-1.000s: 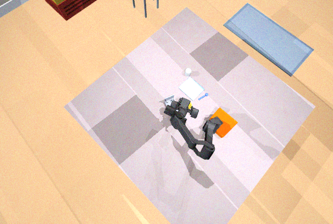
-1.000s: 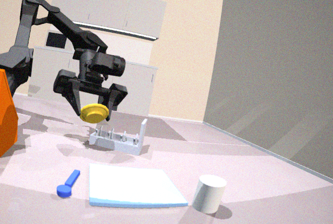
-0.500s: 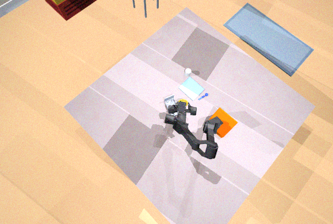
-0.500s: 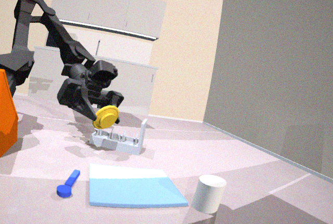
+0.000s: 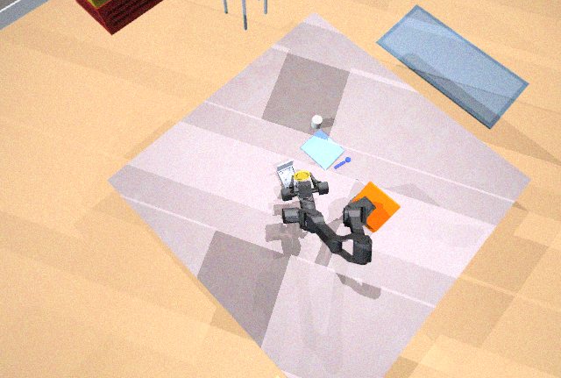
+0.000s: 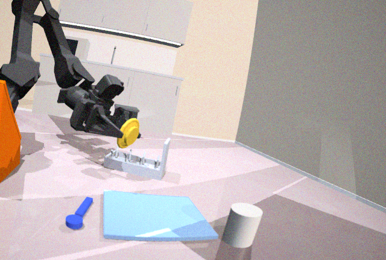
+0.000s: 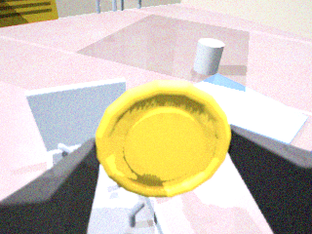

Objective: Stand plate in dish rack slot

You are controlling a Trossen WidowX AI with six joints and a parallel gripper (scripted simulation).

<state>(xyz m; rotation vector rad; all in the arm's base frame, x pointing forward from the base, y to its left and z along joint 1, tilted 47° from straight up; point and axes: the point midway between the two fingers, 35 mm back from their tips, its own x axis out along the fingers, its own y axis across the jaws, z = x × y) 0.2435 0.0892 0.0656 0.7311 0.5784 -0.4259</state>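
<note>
My gripper tip is now 60 mm above the dish rack, 30 mm to the right of it and 20 mm short of it. Also, from my gripper tip: pale blue board 180 mm to the right, 80 mm below, 30 mm ahead; yellow plate 10 mm behind; blue spoon 200 mm to the right, 80 mm below, 70 mm behind.
</note>
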